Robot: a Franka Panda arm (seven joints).
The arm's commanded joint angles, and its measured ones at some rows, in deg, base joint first. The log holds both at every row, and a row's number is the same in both.
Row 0, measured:
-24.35 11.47 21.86 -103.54 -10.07 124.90 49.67
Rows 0 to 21, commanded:
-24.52 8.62 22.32 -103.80 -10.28 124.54 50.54
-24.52 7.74 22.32 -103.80 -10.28 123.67 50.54
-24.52 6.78 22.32 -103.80 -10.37 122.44 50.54
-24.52 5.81 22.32 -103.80 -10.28 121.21 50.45
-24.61 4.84 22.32 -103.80 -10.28 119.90 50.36
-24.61 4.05 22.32 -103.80 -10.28 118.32 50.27
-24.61 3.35 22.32 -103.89 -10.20 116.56 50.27
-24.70 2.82 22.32 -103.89 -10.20 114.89 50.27
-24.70 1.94 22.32 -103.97 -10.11 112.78 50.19
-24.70 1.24 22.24 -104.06 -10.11 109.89 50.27
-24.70 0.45 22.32 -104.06 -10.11 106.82 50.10
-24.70 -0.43 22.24 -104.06 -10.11 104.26 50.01
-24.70 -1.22 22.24 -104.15 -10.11 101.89 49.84
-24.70 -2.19 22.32 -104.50 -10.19 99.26 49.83
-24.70 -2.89 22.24 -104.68 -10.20 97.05 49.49
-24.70 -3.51 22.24 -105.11 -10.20 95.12 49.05
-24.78 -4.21 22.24 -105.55 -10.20 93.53 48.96
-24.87 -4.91 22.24 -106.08 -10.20 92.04 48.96
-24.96 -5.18 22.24 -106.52 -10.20 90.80 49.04
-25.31 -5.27 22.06 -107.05 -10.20 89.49 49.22
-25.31 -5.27 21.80 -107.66 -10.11 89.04 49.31
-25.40 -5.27 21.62 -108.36 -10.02 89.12 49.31
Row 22, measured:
-24.56 -3.98 21.83 -105.73 -10.07 90.26 49.43
